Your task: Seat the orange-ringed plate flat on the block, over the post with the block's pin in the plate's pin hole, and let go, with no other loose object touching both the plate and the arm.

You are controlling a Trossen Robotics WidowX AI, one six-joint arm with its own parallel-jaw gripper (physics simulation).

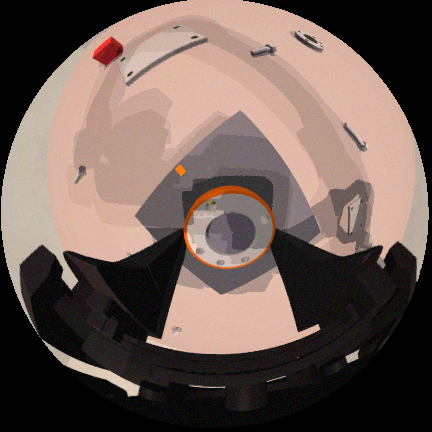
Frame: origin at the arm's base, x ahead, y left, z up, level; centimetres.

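Seen in the pictures: gripper, fingertip midpoint: (229, 233).
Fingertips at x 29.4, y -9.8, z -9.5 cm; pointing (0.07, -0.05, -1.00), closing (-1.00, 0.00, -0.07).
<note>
Pixels of each thing's top centre, then the offset from my fingertips to it. "*": a spot on its surface instead.
- orange-ringed plate at its top centre: (229, 238) dy -0.3, dx +0.0, dz +1.3 cm
- grey block at a spot on its surface: (240, 130) * dy -7.4, dx -0.7, dz -0.6 cm
- orange square mark at a spot on its surface: (180, 170) * dy -4.6, dx +3.6, dz -0.5 cm
- curved-looking grey plate at its top centre: (153, 45) dy -23.5, dx +9.2, dz -2.1 cm
- small plate at its top centre: (356, 217) dy -0.7, dx -18.5, dz -2.6 cm
- small part at its top centre: (175, 333) dy +32.2, dx +11.3, dz -1.7 cm
The orange-ringed plate (264, 236) is a pale grey disc with an orange rim, a large centre hole and several small holes. My gripper (229, 233) is shut on it, with one black finger at each side of the rim. The plate is over the grey block (240, 130), which looks like a diamond and has an orange square mark (180, 170) on its upper left part. A small yellowish spot shows in the plate's upper left small hole; I cannot tell whether it is the pin. Grey-purple surface shows through the centre hole. The plate's height above the block is unclear.
A red block (107, 51) is beside a curved-looking grey plate (160, 50) at the upper left. Bolts (263, 50) (355, 136) (80, 174), a small flanged ring (301, 37) and a small plate (354, 217) lie around. A small part (176, 330) is below.
</note>
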